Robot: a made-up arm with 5 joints.
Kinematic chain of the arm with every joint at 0, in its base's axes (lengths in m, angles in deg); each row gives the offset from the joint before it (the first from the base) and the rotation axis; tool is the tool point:
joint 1: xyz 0 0 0.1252 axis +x
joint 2: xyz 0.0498 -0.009 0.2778 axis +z
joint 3: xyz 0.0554 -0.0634 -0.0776 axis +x
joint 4: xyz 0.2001 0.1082 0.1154 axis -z
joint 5: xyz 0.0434 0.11 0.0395 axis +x
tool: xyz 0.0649 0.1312 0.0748
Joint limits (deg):
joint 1: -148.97..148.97
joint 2: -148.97..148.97
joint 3: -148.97..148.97
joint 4: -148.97..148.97
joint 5: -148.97..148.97
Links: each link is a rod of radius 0.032 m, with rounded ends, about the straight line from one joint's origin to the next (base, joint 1, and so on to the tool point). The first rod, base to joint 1, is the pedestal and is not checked.
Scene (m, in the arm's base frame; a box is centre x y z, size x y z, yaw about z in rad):
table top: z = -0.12
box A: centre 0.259 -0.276 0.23 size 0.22 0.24 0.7 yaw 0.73
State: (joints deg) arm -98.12 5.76 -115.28 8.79 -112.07
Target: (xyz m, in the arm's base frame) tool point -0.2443 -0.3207 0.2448
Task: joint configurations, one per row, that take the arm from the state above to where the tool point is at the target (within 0.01 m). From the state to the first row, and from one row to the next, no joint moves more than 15 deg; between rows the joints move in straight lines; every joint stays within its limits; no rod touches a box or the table.
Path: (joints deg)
1: -99.48 -7.52 -114.66 8.77 -106.08
2: -100.84 -20.80 -114.05 8.76 -100.09
3: -102.20 -34.07 -113.43 8.74 -94.11
4: -103.56 -47.35 -112.81 8.73 -88.12
5: -104.92 -60.63 -112.20 8.71 -82.13
6: -106.28 -73.91 -111.58 8.69 -76.14
7: -93.25 -76.31 -116.69 5.45 -76.01
8: -80.21 -78.72 -121.79 2.21 -75.87
9: -67.17 -81.12 -126.90 -1.04 -75.74
10: -54.14 -83.53 -132.00 -4.28 -75.60
11: -41.10 -85.94 -137.11 -7.52 -75.47
12: -28.06 -88.34 -142.21 -10.77 -75.33

